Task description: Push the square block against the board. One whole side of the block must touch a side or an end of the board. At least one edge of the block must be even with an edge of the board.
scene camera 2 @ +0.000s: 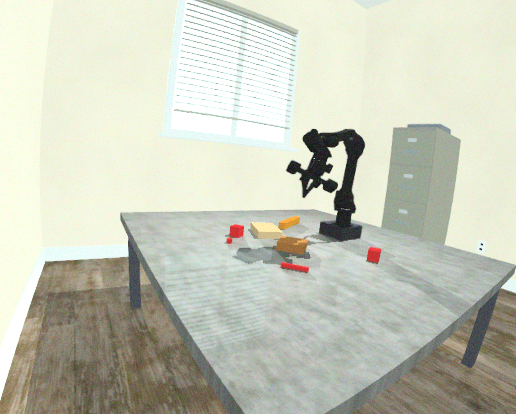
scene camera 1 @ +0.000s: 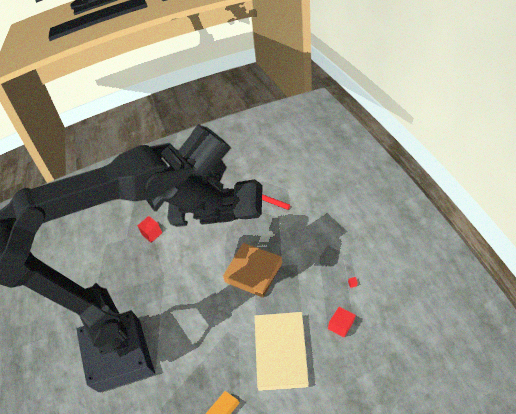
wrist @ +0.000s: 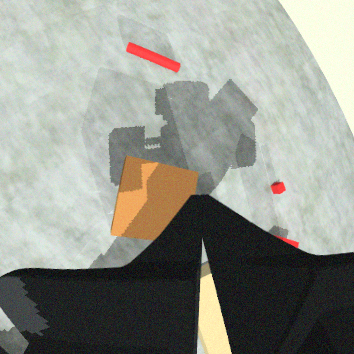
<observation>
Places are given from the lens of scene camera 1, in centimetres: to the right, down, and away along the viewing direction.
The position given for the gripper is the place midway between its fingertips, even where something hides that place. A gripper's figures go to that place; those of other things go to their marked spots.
gripper (scene camera 1: 237, 216): -4, 2, 78
pale tan board (scene camera 1: 280, 346): 4, 28, 76
square block (scene camera 1: 252, 269): -1, 14, 88
</observation>
